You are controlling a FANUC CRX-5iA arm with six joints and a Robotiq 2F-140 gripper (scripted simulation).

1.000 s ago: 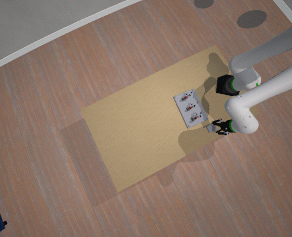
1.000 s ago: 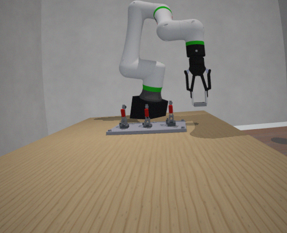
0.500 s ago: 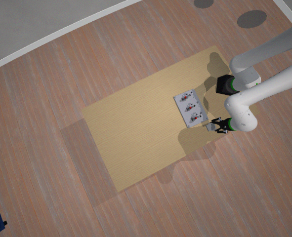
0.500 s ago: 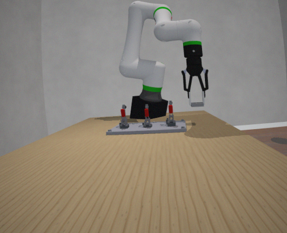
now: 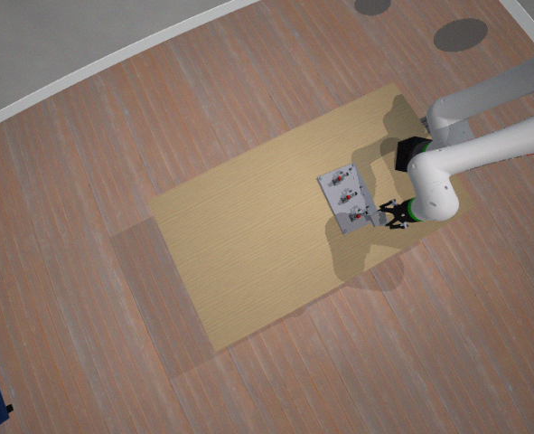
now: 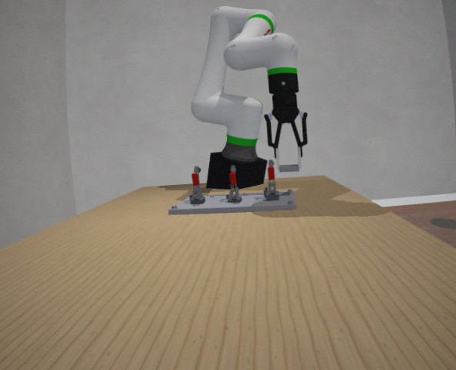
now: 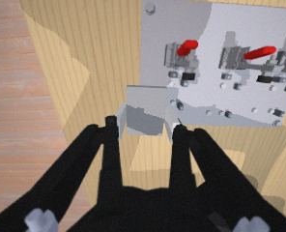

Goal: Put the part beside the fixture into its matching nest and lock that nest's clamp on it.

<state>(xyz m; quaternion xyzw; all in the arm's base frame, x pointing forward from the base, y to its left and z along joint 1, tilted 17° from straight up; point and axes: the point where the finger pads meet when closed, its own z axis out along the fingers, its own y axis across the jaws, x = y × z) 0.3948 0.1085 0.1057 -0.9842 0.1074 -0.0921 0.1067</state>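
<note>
Right now my hand is 170 mm to the left of the grey fixture plate, 120 mm above it and 20 mm short of it. Also, from my hand: part (30 mm below).
</note>
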